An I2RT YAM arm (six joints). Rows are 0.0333 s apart.
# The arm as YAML. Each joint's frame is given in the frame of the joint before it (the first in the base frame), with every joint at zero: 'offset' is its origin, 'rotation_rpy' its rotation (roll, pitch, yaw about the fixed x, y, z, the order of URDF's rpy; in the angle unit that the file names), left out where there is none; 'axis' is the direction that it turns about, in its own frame. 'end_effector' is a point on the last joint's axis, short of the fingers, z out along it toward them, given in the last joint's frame.
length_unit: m
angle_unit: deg
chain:
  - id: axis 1
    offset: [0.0, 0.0, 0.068]
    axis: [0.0, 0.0, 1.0]
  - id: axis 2
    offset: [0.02, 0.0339, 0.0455]
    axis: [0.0, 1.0, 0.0]
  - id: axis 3
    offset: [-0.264, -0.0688, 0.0]
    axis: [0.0, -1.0, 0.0]
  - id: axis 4
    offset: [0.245, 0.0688, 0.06]
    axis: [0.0, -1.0, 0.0]
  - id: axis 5
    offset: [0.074, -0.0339, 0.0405]
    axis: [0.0, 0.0, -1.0]
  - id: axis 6
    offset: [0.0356, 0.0, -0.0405]
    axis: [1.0, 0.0, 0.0]
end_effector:
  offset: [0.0, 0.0, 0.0]
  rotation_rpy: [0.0, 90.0, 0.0]
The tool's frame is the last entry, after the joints.
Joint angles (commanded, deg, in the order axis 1, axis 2, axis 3, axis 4, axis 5, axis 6), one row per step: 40.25, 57.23, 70.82, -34.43, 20.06, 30.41; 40.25, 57.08, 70.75, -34.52, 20.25, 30.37; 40.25, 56.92, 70.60, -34.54, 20.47, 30.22; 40.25, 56.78, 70.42, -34.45, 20.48, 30.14; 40.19, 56.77, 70.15, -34.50, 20.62, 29.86; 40.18, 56.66, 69.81, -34.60, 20.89, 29.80; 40.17, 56.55, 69.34, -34.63, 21.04, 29.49; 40.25, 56.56, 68.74, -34.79, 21.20, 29.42; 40.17, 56.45, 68.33, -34.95, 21.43, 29.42; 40.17, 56.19, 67.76, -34.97, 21.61, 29.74; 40.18, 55.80, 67.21, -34.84, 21.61, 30.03; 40.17, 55.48, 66.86, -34.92, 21.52, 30.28; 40.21, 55.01, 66.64, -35.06, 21.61, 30.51; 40.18, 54.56, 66.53, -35.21, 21.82, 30.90; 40.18, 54.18, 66.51, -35.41, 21.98, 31.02
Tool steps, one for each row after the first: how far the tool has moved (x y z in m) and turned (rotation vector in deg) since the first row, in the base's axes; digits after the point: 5 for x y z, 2 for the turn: -0.00053, -0.00059, -0.00007, -0.09, -0.05, -0.16; -0.00097, -0.00114, -0.00043, -0.29, -0.14, -0.32; -0.00130, -0.00142, -0.00085, -0.34, -0.20, -0.30; -0.00093, -0.00149, -0.00242, -0.83, -0.08, -0.40; -0.00099, -0.00179, -0.00416, -1.17, 0.09, -0.64; -0.00092, -0.00189, -0.00652, -1.74, 0.26, -0.68; -0.00053, -0.00132, -0.01022, -2.35, 0.79, -0.72; -0.00046, -0.00180, -0.01246, -2.71, 1.09, -1.00; -0.00092, -0.00232, -0.01491, -2.70, 1.39, -1.28; -0.00186, -0.00307, -0.01660, -2.46, 1.49, -1.37; -0.00281, -0.00385, -0.01775, -2.28, 1.67, -1.39; -0.00453, -0.00519, -0.01779, -2.03, 1.63, -1.51; -0.00611, -0.00681, -0.01729, -1.62, 1.55, -1.87; -0.00760, -0.00820, -0.01660, -1.45, 1.42, -2.06
